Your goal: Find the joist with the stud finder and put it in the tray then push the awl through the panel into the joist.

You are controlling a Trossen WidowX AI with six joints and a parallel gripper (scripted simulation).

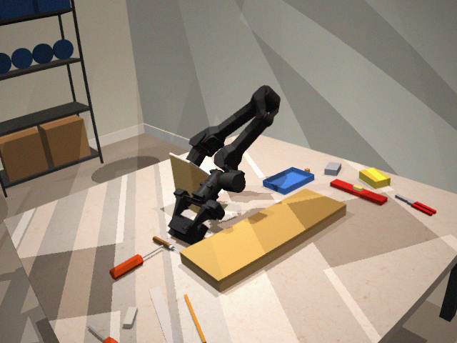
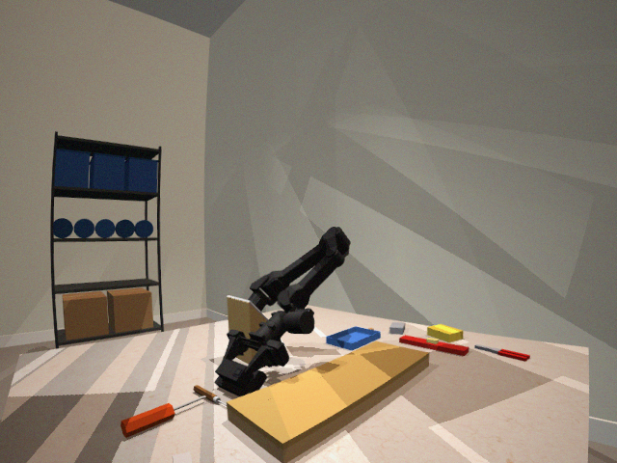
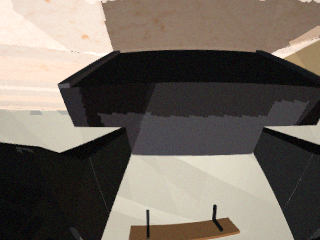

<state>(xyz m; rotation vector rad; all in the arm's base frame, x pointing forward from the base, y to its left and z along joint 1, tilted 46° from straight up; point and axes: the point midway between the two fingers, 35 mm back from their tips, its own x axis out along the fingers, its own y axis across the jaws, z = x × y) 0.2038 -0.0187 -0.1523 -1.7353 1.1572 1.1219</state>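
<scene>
Now: gripper tip 10 mm short of the stud finder and 10 mm above it. Also, from my gripper tip: pencil (320 mm ahead, 130 mm to the right, 60 mm below); ruler (310 mm ahead, 190 mm to the right, 60 mm below); awl (60 mm below, 50 mm to the right, 10 mm ahead).
</scene>
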